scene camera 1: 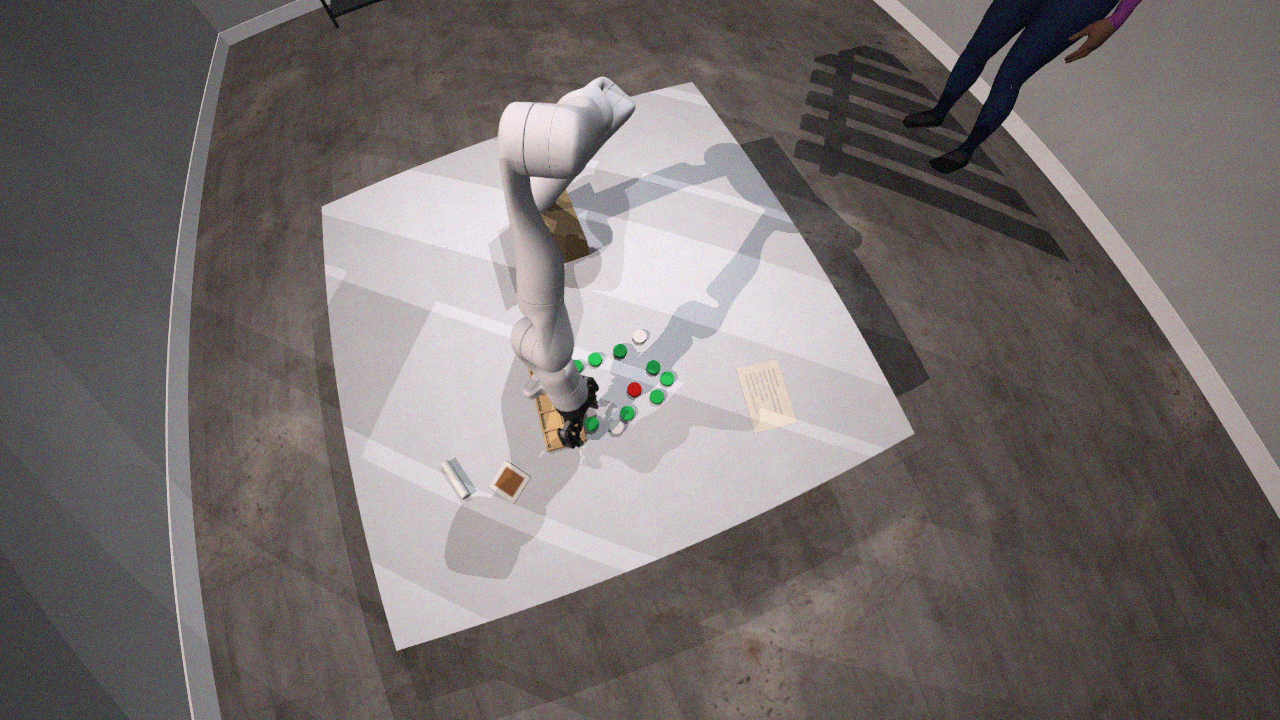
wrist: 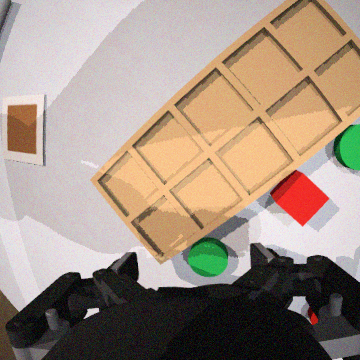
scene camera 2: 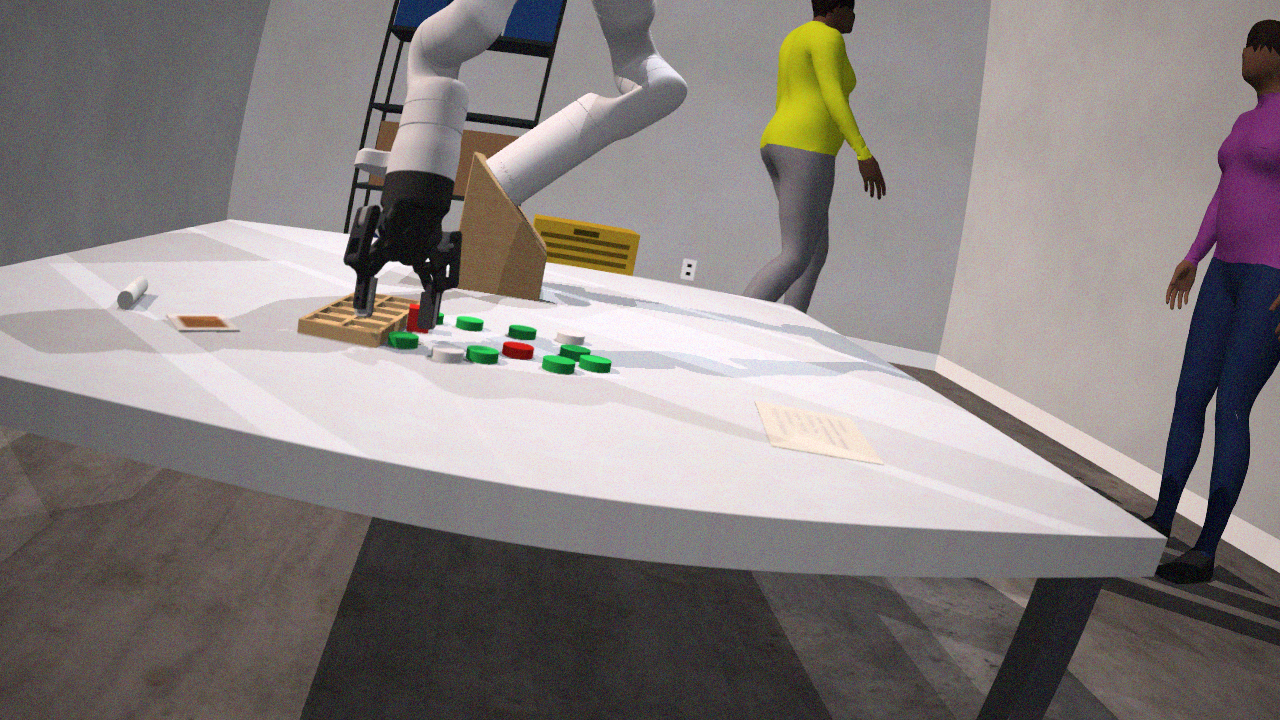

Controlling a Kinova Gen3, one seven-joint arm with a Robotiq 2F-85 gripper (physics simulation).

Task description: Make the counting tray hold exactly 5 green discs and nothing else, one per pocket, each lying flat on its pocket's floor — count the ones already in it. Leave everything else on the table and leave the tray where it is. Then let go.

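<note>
The wooden counting tray [scene camera 2: 338,334] [wrist: 257,111] lies flat; the pockets visible in the wrist view hold no discs. My gripper [scene camera 1: 581,417] [scene camera 2: 396,315] [wrist: 192,260] is open and empty, low beside the tray's near corner. In the wrist view, a green disc [scene camera 1: 591,423] [scene camera 2: 403,340] [wrist: 208,257] lies on the table between the fingertips' directions, close to the tray's long side. Another green disc [wrist: 350,147] lies farther along that side. More green discs [scene camera 1: 619,351] [scene camera 2: 521,332], [scene camera 1: 657,396] [scene camera 2: 558,364], [scene camera 1: 626,412] [scene camera 2: 482,354] lie on the table. The arm hides part of the tray in scene camera 1.
A red cube [scene camera 2: 413,317] [wrist: 302,200] stands close beside the tray. A red disc [scene camera 1: 633,389] [scene camera 2: 517,350] and white discs [scene camera 1: 640,336] [scene camera 2: 570,337], [scene camera 1: 616,428] [scene camera 2: 446,353] lie among the green ones. A framed brown square [scene camera 1: 510,481] [wrist: 22,129], a white cylinder [scene camera 1: 455,479] and a paper sheet [scene camera 1: 765,395] lie farther off.
</note>
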